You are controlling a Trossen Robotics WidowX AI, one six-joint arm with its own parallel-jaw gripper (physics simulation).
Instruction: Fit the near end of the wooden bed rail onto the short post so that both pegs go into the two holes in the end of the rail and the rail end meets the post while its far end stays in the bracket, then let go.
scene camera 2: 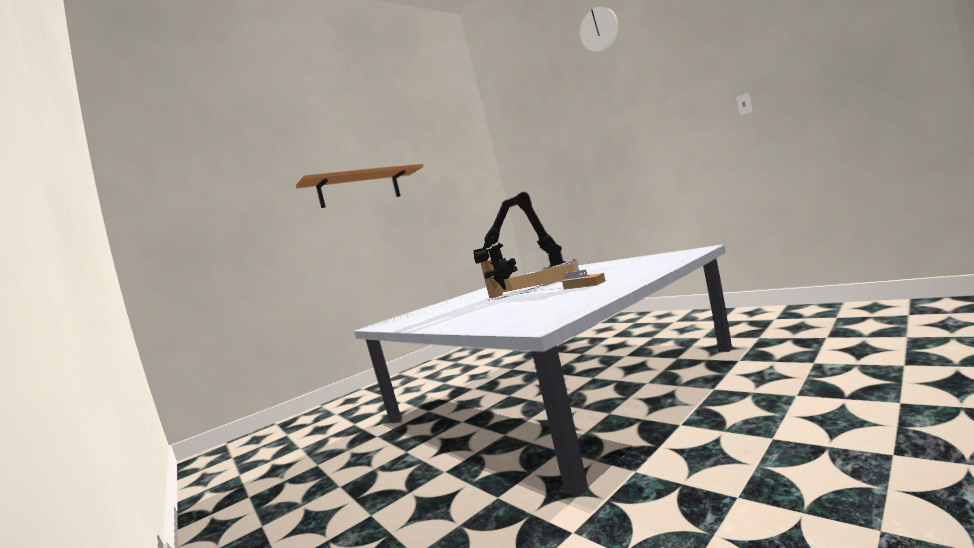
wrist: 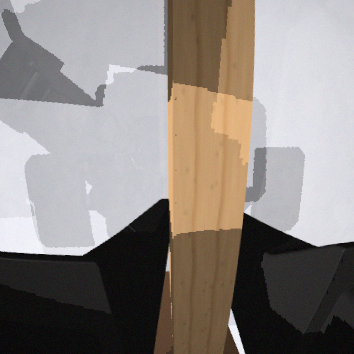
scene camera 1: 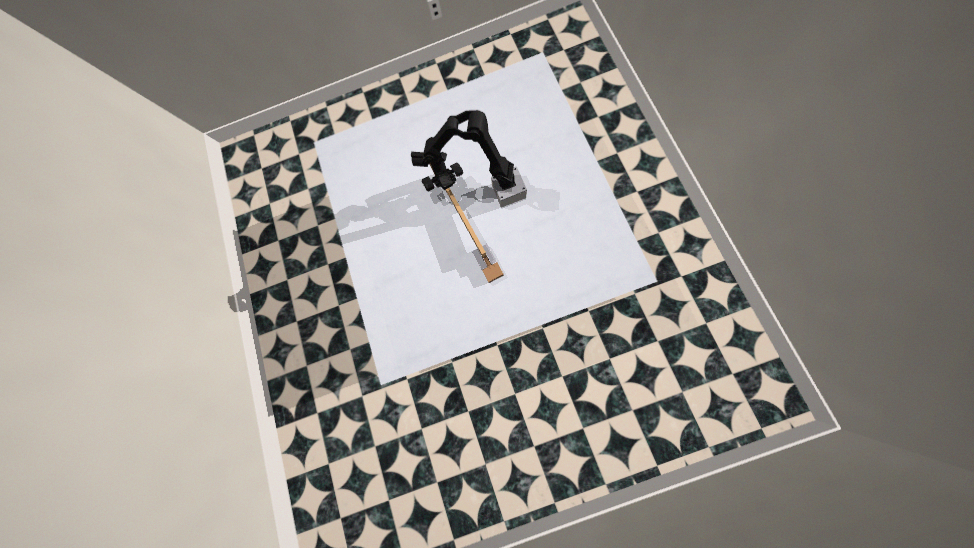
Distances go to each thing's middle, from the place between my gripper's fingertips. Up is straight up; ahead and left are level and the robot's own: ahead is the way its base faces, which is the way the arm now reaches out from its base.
I see the wooden bed rail [scene camera 2: 555, 274] 30 mm behind my hand, 170 mm to the left of it and 30 mm above it.
